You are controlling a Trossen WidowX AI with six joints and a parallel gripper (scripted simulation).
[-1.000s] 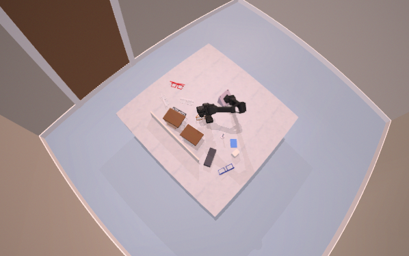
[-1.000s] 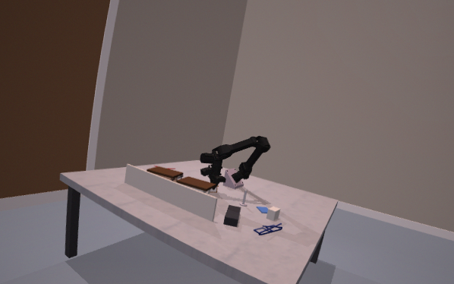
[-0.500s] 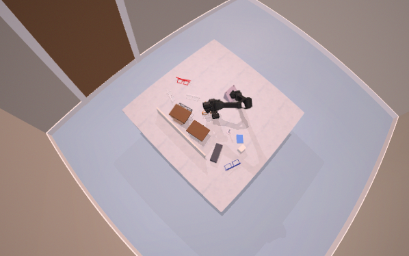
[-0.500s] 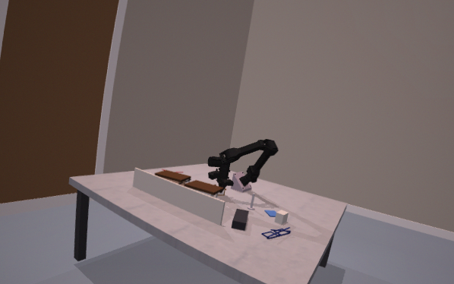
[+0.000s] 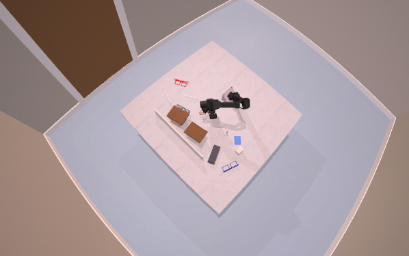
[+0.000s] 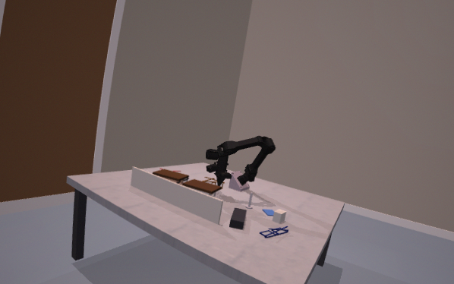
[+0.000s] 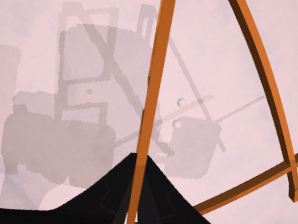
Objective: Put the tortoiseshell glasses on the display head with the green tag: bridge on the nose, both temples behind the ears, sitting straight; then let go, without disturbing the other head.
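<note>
Right now my gripper tip is 220 mm to the right of the round base, 50 mm short of it and 30 mm above it. Also, from my gripper tip: dark box 280 mm ahead, 250 mm to the left, 30 mm below; then long white board 340 mm ahead, 100 mm to the right; then blue card 340 mm to the left, 50 mm below, 40 mm ahead.
</note>
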